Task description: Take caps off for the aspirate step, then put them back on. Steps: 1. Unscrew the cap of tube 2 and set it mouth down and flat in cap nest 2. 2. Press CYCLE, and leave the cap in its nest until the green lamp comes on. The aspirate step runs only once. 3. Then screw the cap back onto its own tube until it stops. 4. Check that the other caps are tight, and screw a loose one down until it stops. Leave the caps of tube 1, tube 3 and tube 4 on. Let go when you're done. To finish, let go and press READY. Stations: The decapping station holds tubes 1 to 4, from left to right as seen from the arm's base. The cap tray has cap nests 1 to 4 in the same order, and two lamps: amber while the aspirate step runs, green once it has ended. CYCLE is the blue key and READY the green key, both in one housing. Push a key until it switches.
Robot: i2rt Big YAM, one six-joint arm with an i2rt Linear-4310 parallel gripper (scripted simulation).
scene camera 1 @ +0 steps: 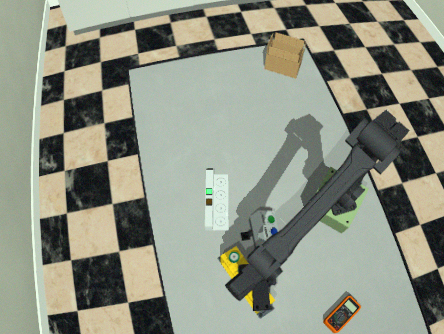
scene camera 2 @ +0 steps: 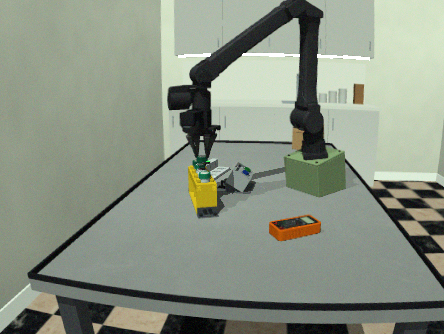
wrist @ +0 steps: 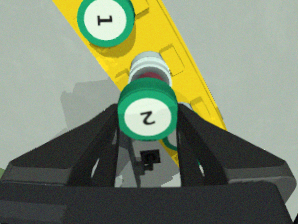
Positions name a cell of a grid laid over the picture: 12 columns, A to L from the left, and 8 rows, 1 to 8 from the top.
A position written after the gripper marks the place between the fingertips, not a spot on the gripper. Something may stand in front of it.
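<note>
The gripper (wrist: F5) is visible, and so is a cardboard box (scene camera 1: H2), although in the wrist view the box is out of frame.
</note>
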